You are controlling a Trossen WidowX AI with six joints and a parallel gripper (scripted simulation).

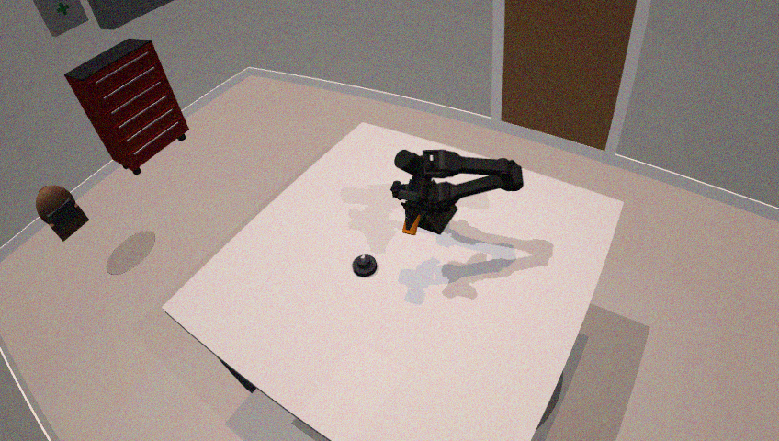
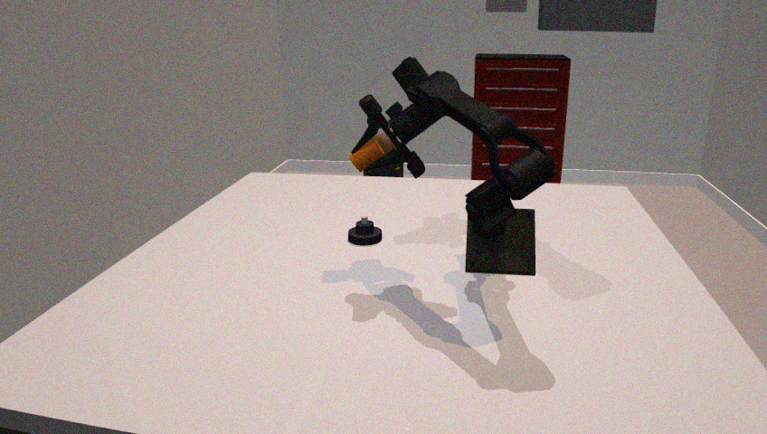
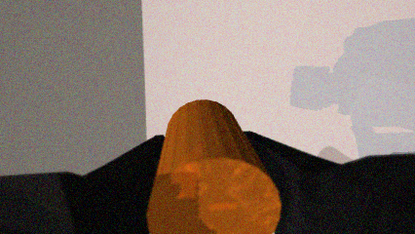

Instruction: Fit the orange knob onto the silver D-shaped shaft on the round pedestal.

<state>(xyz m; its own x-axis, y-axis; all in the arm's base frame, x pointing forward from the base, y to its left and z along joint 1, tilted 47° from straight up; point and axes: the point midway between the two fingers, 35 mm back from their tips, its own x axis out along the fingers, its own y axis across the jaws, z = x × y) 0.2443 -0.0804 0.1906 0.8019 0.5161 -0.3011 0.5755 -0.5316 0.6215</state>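
The orange knob is 30 mm behind my gripper tip and 20 mm above it. Also, from my gripper tip: round black pedestal (220 mm below, 180 mm to the right, 30 mm ahead).
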